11 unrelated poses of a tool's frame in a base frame.
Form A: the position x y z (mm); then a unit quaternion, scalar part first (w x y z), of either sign.
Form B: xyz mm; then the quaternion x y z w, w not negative. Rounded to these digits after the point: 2 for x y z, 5 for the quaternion.
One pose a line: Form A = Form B
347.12 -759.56 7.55 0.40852 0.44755 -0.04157 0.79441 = 347.12 -759.56 7.55 0.44755 -0.04157 0.79441 0.40852
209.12 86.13 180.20 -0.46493 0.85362 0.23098 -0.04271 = 209.12 86.13 180.20 -0.85362 -0.23098 0.04271 0.46493
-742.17 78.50 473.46 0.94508 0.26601 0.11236 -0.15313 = -742.17 78.50 473.46 0.26601 0.11236 -0.15313 0.94508
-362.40 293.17 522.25 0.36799 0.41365 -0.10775 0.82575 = -362.40 293.17 522.25 0.41365 -0.10775 0.82575 0.36799
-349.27 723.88 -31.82 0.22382 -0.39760 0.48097 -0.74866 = -349.27 723.88 -31.82 -0.39760 0.48097 -0.74866 0.22382
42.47 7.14 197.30 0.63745 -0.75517 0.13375 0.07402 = 42.47 7.14 197.30 -0.75517 0.13375 0.07402 0.63745
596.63 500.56 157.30 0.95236 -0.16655 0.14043 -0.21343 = 596.63 500.56 157.30 -0.16655 0.14043 -0.21343 0.95236
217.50 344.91 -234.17 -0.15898 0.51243 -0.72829 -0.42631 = 217.50 344.91 -234.17 -0.51243 0.72829 0.42631 0.15898
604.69 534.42 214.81 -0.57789 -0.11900 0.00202 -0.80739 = 604.69 534.42 214.81 0.11900 -0.00202 0.80739 0.57789
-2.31 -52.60 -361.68 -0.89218 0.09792 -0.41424 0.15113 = -2.31 -52.60 -361.68 -0.09792 0.41424 -0.15113 0.89218
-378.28 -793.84 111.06 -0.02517 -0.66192 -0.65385 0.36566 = -378.28 -793.84 111.06 0.66192 0.65385 -0.36566 0.02517
